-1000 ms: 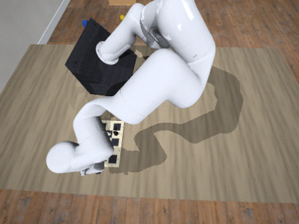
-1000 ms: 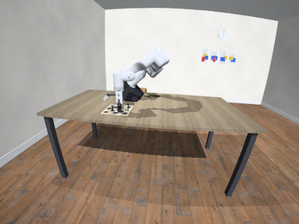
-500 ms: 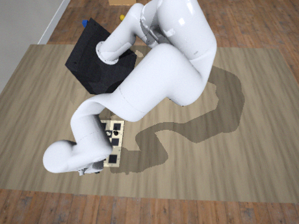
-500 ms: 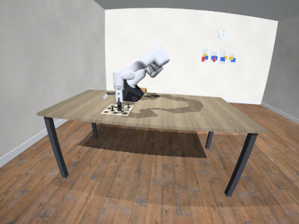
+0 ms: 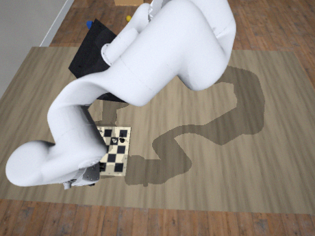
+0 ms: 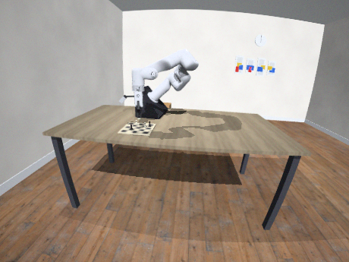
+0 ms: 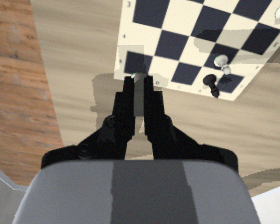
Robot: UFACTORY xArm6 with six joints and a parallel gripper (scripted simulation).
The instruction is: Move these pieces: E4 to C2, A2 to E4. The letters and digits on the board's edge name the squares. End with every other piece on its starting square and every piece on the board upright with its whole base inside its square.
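Right now my hand is 110 mm above the black piece, 80 mm to the left of it and 40 mm past it. The rest, counted from my hand: black pawn 120 mm behind, 100 mm below, 30 mm to the left; then chessboard 130 mm below, 80 mm behind, 40 mm to the right.
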